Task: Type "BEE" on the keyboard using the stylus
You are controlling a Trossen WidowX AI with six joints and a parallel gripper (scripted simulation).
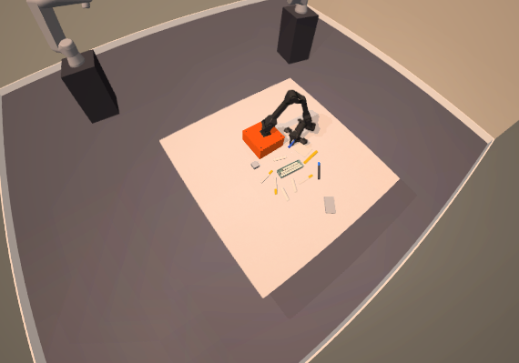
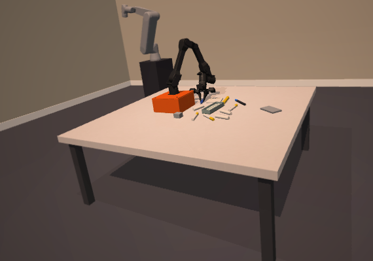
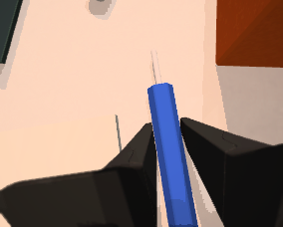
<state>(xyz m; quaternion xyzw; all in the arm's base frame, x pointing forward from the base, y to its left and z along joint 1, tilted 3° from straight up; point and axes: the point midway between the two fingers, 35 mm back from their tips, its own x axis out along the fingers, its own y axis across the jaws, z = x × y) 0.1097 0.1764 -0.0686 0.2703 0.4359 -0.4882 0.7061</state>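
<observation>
The yellow marker lies 150 mm ahead of my gripper tip and 80 mm to the left of it. Round my gripper tip: grey stylus tip (20 mm ahead, 40 mm to the right); blue stylus (10 mm ahead, 10 mm to the right); black pen (250 mm ahead, 90 mm to the left).
</observation>
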